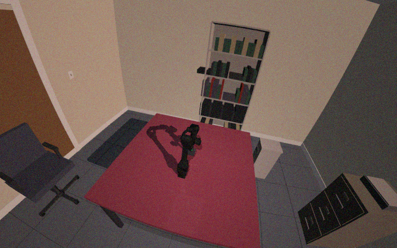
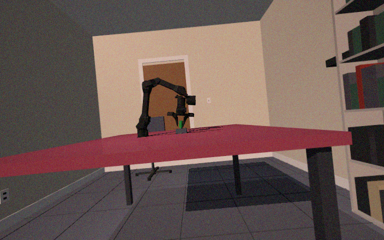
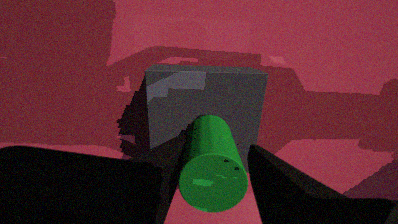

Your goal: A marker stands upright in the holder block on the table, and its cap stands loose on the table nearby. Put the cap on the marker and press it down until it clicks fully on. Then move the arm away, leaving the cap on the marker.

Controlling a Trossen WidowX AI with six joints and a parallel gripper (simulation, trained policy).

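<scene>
My gripper tip is 1 cm short of the green cap, 1 cm to the left of it and 2 cm below it. From my gripper tip the other things lie so: grey holder block: 1 cm ahead, 3 cm below.
</scene>
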